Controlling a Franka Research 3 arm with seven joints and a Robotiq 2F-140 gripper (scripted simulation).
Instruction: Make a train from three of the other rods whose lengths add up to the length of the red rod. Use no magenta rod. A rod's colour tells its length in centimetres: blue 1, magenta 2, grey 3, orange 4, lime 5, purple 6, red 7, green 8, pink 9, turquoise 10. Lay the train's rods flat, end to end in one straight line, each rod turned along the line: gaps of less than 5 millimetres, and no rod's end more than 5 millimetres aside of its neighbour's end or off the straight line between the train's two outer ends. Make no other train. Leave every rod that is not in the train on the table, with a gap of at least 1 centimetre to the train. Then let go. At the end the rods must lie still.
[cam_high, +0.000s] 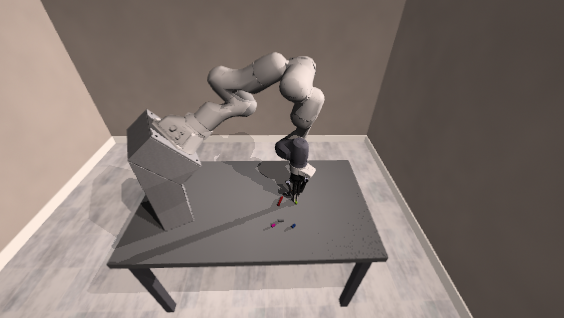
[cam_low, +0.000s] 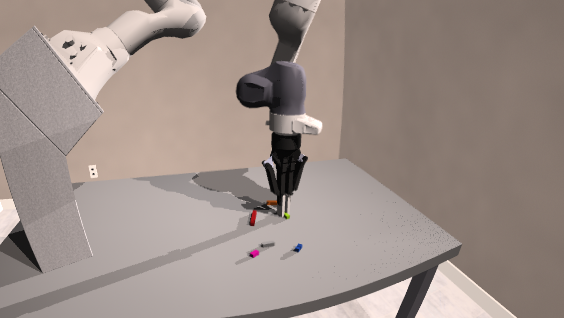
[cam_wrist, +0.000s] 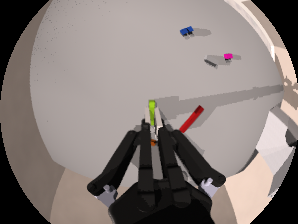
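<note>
My gripper is now 6 cm to the right of the orange rod, 3 cm past it and 3 cm above it. The rest, counted from my hand: lime rod (3 cm below); grey rod (16 cm to the right, 3 cm below, 3 cm behind); red rod (8 cm behind, 3 cm to the right, 3 cm below).
</note>
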